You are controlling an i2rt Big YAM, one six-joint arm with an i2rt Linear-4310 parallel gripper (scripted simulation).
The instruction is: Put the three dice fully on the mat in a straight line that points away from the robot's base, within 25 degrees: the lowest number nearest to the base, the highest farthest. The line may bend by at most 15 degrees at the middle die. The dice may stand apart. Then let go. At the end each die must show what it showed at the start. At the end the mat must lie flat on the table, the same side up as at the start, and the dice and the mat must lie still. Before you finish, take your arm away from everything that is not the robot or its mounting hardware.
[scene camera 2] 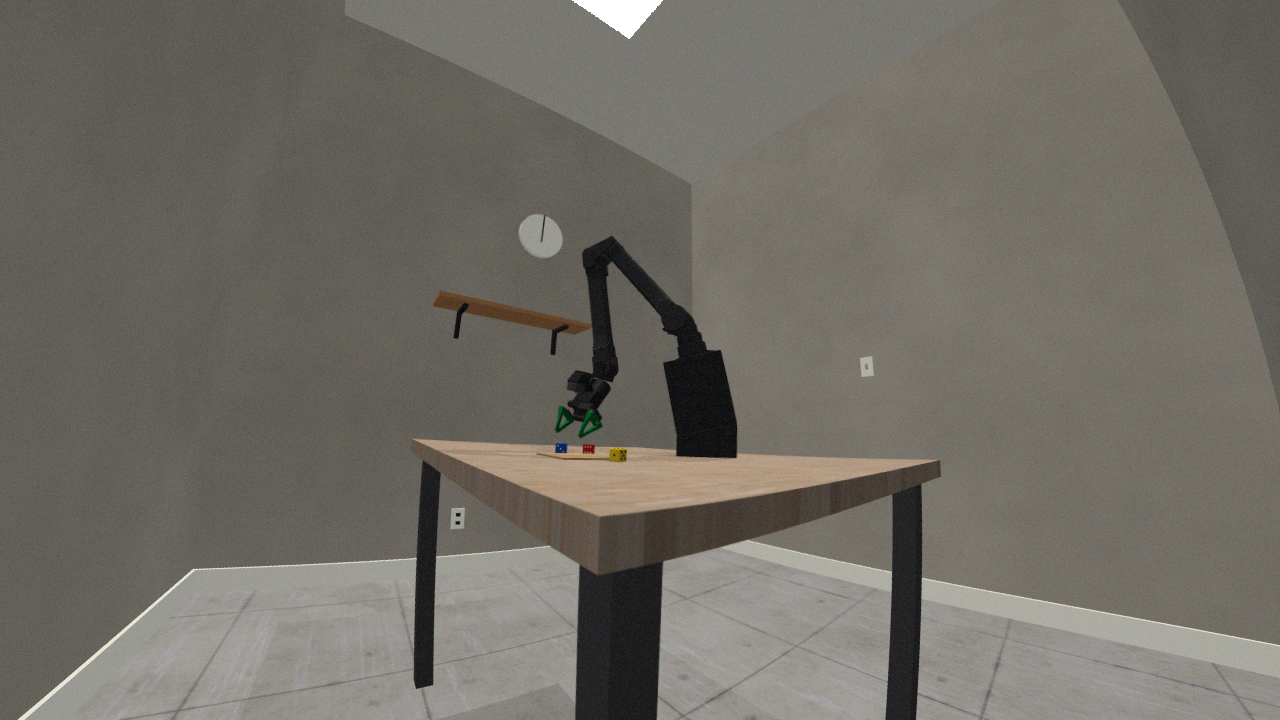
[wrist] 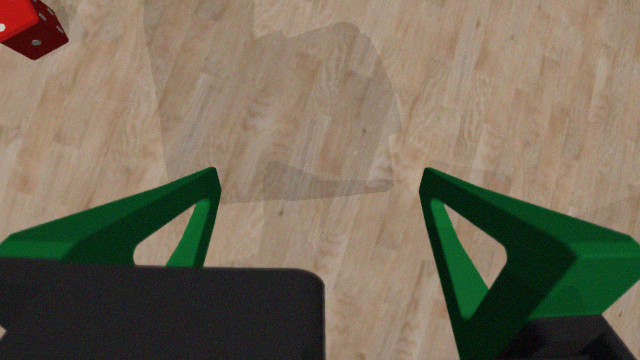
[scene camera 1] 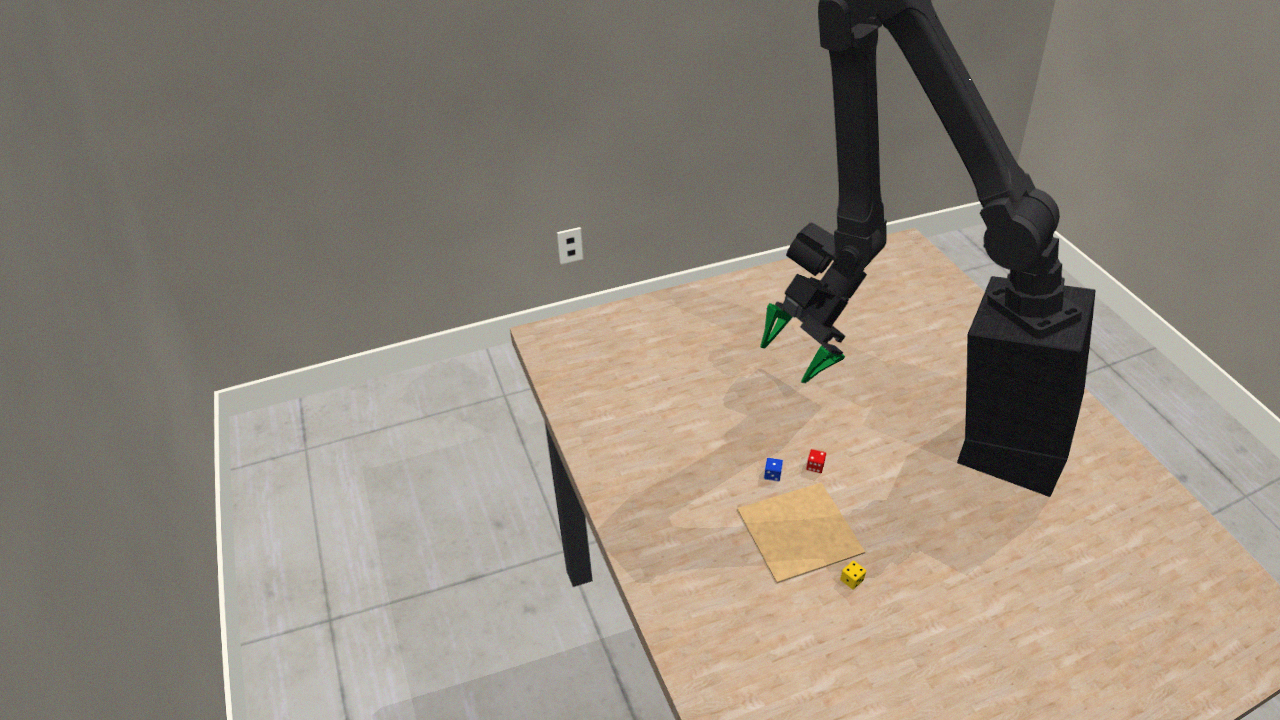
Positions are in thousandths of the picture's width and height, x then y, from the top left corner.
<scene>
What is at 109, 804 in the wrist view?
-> My gripper.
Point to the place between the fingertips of my gripper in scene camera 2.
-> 443, 603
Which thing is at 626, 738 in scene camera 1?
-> A tan mat.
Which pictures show my gripper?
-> Scene camera 2, the wrist view and scene camera 1: all of them.
</scene>
